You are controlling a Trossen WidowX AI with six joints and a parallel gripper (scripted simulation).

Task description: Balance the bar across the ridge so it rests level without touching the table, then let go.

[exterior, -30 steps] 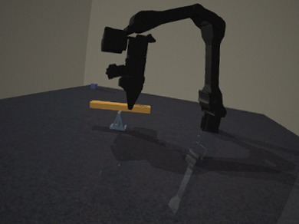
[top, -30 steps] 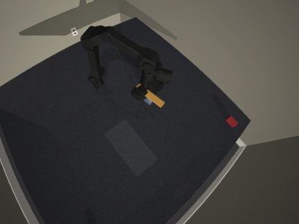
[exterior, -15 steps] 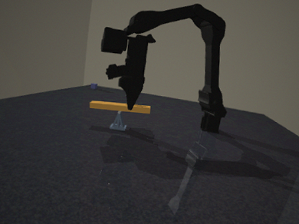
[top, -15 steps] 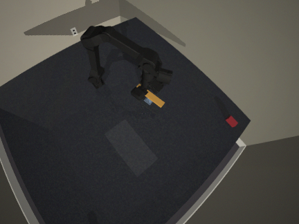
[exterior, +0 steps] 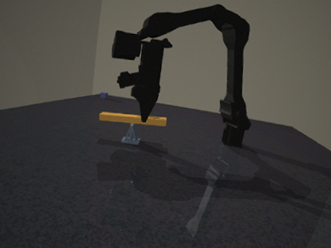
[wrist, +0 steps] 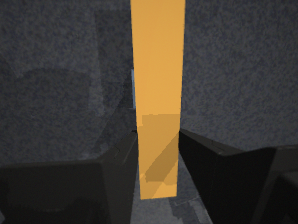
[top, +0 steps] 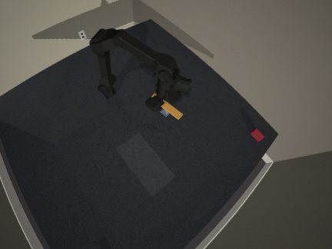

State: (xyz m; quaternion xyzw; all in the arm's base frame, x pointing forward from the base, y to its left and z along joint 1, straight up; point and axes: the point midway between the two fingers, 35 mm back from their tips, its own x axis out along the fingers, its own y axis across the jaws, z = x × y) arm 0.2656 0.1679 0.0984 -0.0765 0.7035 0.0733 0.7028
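My gripper tip is now 30 mm short of the orange bar and 10 mm to the right of it. From my gripper tip the other things lie so: blue-grey triangular ridge: 30 mm ahead, 10 mm to the left, 40 mm below; small purple cube: 470 mm ahead, 670 mm to the right, 50 mm below; red block: 470 mm ahead, 330 mm to the left, 50 mm below.
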